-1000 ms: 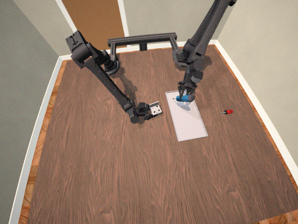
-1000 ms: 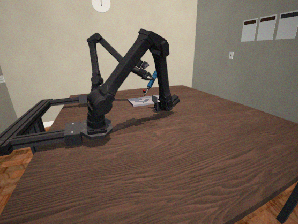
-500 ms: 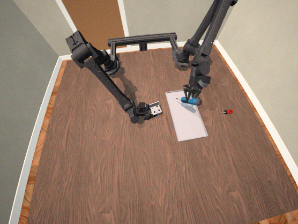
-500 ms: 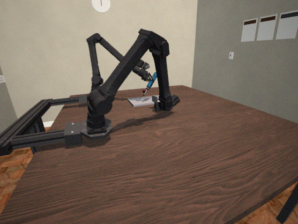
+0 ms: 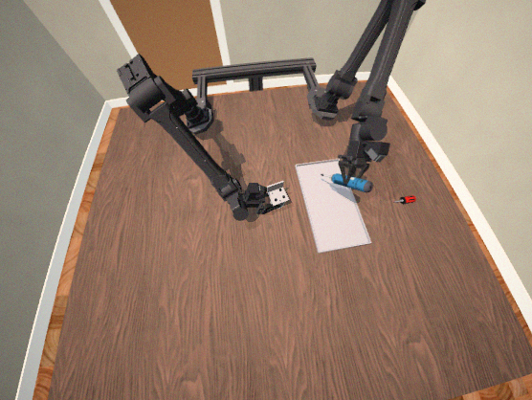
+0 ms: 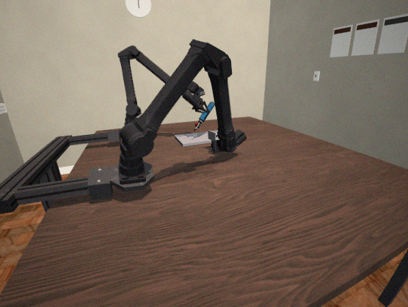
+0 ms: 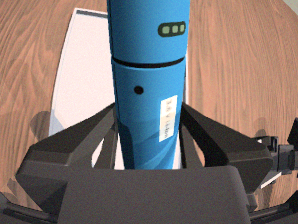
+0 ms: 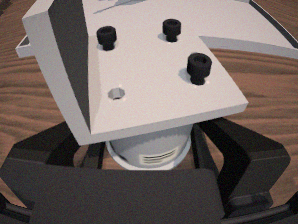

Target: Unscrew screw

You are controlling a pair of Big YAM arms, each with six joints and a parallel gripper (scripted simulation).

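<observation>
Now: right hand 1 cm below the joint module body. Round my right hand: bracket (5 cm above); flat tray (23 cm to the left, 3 cm ahead, 2 cm below); small red-handled screwdriver (57 cm to the left, 7 cm ahead, 1 cm below).
</observation>
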